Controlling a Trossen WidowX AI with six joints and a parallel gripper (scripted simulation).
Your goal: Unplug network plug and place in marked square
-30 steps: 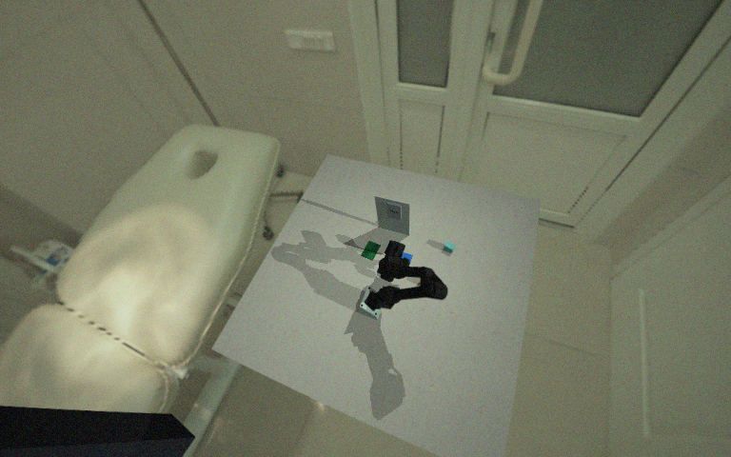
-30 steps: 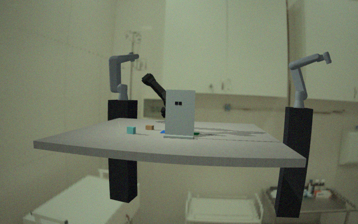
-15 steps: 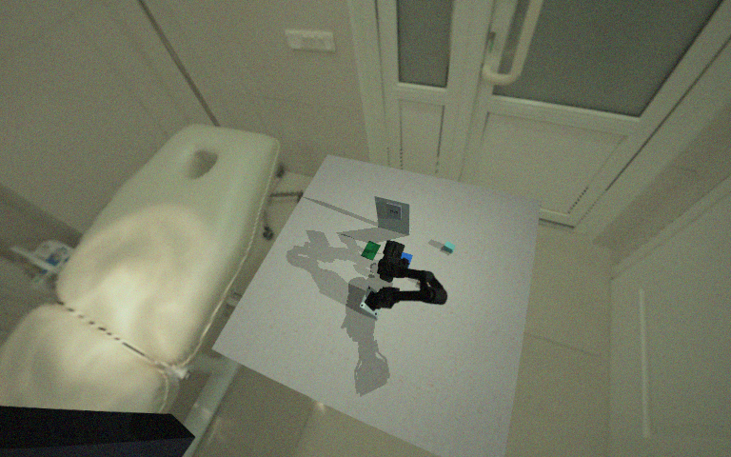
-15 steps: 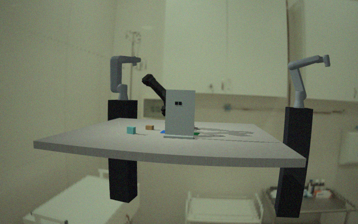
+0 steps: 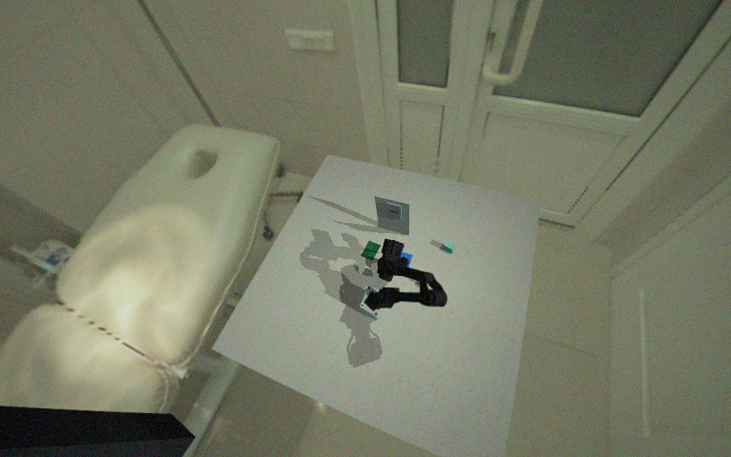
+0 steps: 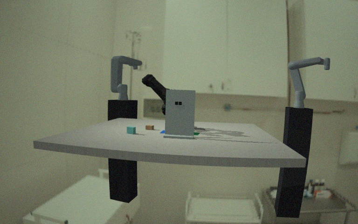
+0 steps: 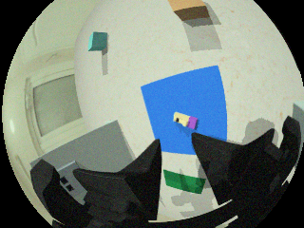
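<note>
The network plug is 40 mm below my gripper tip, 10 mm to the right of it and 10 mm ahead of it. The rest, counted from my gripper tip: blue square 50 mm below, 10 mm ahead; then grey panel 170 mm ahead, 90 mm to the left, 80 mm above.
</note>
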